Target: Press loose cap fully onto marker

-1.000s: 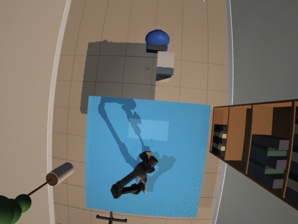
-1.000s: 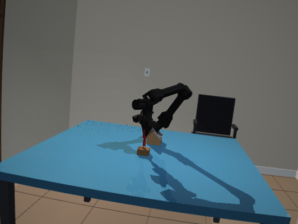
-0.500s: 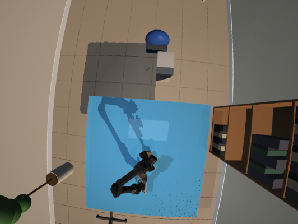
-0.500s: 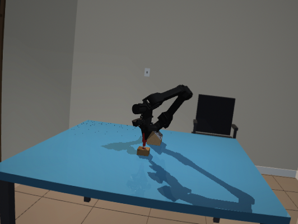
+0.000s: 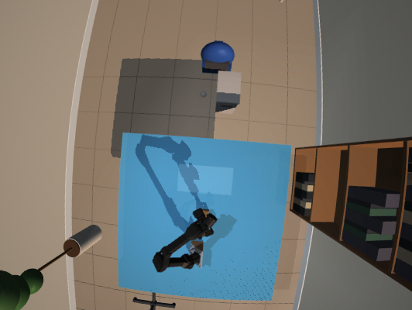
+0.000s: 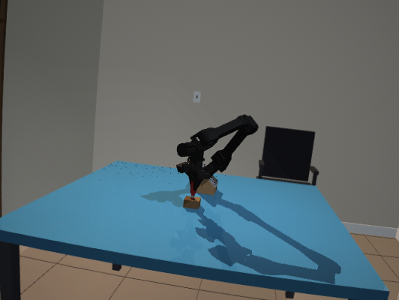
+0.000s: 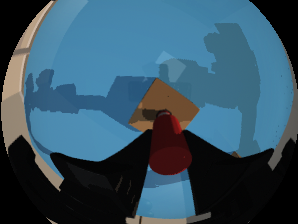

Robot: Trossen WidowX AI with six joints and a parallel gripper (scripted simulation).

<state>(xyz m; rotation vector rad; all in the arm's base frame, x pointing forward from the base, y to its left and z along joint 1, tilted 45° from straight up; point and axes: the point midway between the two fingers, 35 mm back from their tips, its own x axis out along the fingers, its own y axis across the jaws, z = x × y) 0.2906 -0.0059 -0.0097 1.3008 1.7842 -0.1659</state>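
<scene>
Right now my gripper tip is 1 cm below the red cap. Also, from my gripper tip: wooden holder block 6 cm below.
</scene>
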